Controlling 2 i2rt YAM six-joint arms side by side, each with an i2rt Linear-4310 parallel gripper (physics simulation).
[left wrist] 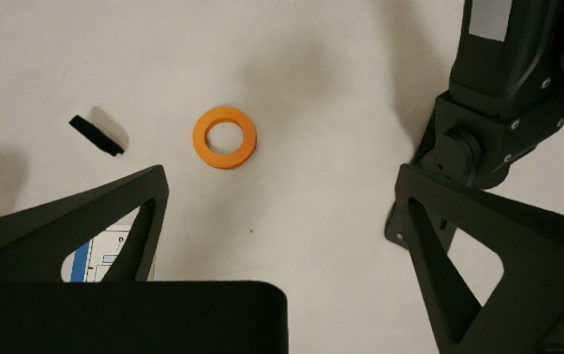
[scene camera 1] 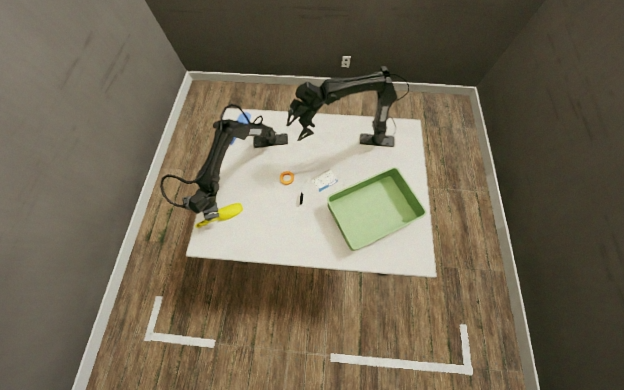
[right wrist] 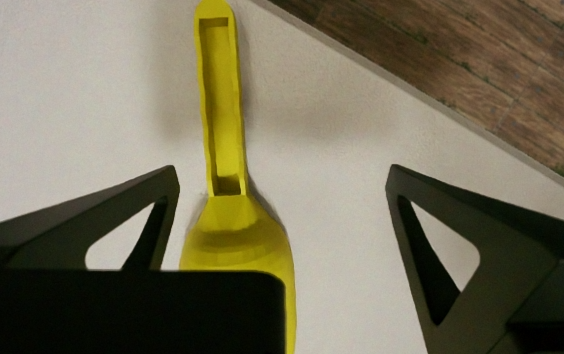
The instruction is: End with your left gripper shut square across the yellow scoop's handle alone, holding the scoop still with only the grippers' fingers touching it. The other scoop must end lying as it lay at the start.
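Places are measured from the left arm's base along level axes (x left, y back, z up), in millimetres.
Pixels of known places: left gripper, between the fingertips: [left wrist: 281, 177] [scene camera 1: 292, 133]; right gripper, between the fingertips: [scene camera 1: 207, 211] [right wrist: 282, 176]; left arm's base, origin of its link: [scene camera 1: 377, 140]; right arm's base, origin of its link: [left wrist: 439, 174] [scene camera 1: 271, 140].
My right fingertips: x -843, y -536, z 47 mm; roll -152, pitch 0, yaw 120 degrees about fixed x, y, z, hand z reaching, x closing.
Observation:
For each thing: its top centre in the pictures, then the offset to it from my right fingertips.
- yellow scoop, centre of its top: [right wrist: 220, 250] [scene camera 1: 216, 214] dx +46, dy -7, dz -3 mm
- blue scoop, centre of its top: [scene camera 1: 237, 124] dx +29, dy +539, dz -12 mm
- orange ring, centre of its top: [left wrist: 223, 136] [scene camera 1: 286, 177] dx +360, dy +242, dz -33 mm
- small black block, centre of its top: [left wrist: 90, 133] [scene camera 1: 301, 196] dx +455, dy +133, dz -14 mm
- white-and-blue card, centre of its top: [left wrist: 111, 279] [scene camera 1: 324, 180] dx +563, dy +253, dz -46 mm
- green bin, centre of its top: [scene camera 1: 376, 205] dx +820, dy +104, dz +50 mm
The yellow scoop [scene camera 1: 230, 211] [right wrist: 237, 215] lies on the table at the picture's left; its handle points to the table's left edge. My right gripper [scene camera 1: 211, 216] [right wrist: 282, 176] is open above it. In the right wrist view the neck and handle lie between the fingertips' lines, nearer the picture-left finger; the black housing hides part of the bowl. My left gripper [scene camera 1: 294, 131] [left wrist: 281, 177] is open and empty above the table's back middle, far from the yellow scoop. The blue scoop [scene camera 1: 244, 118] lies at the back left, partly hidden by the right arm.
An orange ring [scene camera 1: 281, 178] [left wrist: 200, 137] lies mid-table, with a small black block [scene camera 1: 301, 198] [left wrist: 95, 135] and a white-and-blue card [scene camera 1: 325, 180] [left wrist: 81, 262] near it. A green bin [scene camera 1: 353, 192] stands at the right. The right arm's base [scene camera 1: 270, 140] [left wrist: 400, 232] stands at the back.

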